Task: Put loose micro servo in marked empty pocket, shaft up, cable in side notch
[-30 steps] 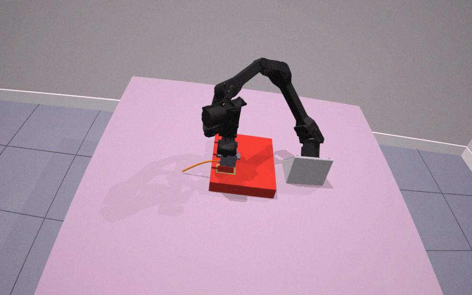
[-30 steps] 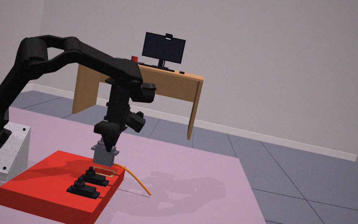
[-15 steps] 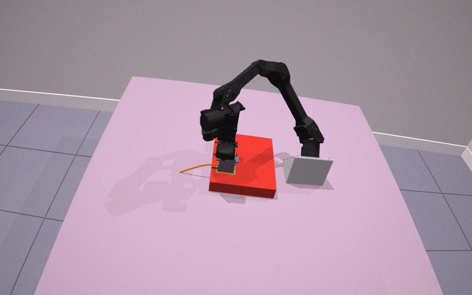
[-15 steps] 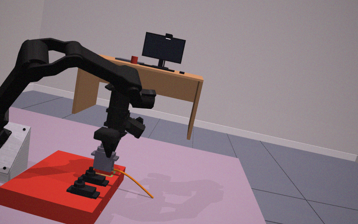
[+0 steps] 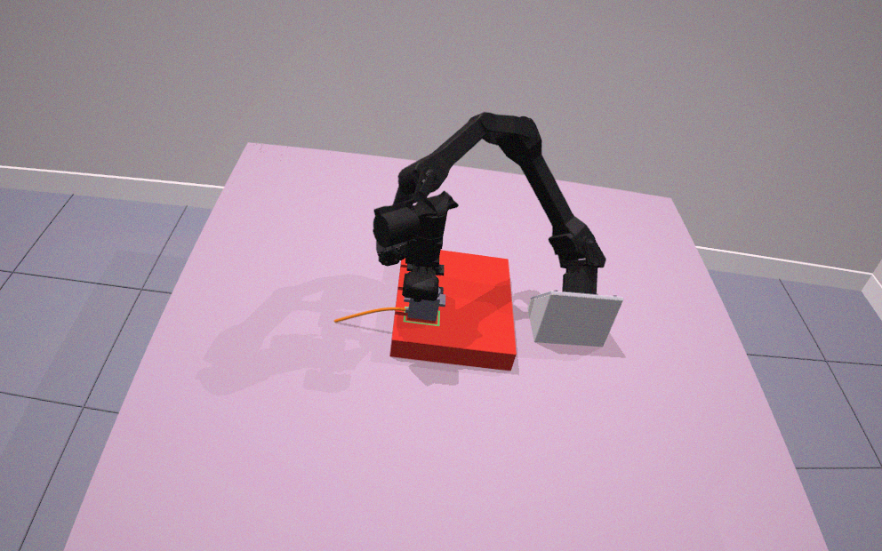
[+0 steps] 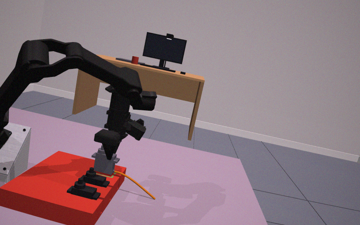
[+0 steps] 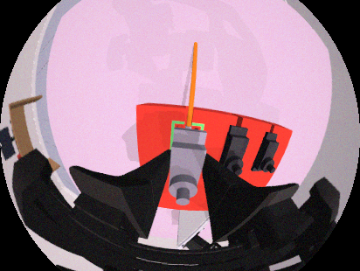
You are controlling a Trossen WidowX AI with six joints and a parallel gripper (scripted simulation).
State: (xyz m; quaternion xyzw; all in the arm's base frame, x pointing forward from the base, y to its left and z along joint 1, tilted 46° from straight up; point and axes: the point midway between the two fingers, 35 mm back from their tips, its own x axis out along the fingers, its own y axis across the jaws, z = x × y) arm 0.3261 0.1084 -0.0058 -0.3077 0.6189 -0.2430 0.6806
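Right now my gripper tip is 12 cm past the red deck, 8 cm to the left of it and 8 cm above it.
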